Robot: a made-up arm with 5 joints.
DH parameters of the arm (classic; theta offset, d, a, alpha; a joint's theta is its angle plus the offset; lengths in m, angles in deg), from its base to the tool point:
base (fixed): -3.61 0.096 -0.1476 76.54
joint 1: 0 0.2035 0.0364 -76.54
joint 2: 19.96 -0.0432 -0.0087 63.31
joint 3: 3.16 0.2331 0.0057 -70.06
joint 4: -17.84 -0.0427 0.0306 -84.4
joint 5: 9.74 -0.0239 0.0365 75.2
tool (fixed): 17.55 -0.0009 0 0
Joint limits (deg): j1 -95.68..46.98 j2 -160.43..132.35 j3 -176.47..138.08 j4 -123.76..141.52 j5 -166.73..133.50
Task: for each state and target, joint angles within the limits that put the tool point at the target. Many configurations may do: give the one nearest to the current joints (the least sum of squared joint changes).
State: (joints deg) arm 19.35 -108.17 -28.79 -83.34 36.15
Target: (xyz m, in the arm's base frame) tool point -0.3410 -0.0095 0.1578
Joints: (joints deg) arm 3.02 -136.72 -31.91 -61.62 6.81
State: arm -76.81 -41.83 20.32 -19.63 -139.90
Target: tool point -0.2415 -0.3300 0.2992
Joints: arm -51.49 -65.66 14.29 -24.32 -115.72
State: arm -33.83 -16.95 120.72 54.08 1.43
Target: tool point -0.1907 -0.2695 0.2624
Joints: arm -25.84 -53.82 136.19 70.25 -1.97
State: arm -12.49 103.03 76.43 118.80 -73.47
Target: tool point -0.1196 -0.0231 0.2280
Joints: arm 23.22 132.35 26.18 80.48 -59.05
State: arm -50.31 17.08 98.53 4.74 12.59
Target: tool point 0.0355 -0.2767 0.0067
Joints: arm -64.17 47.25 87.00 17.39 20.54
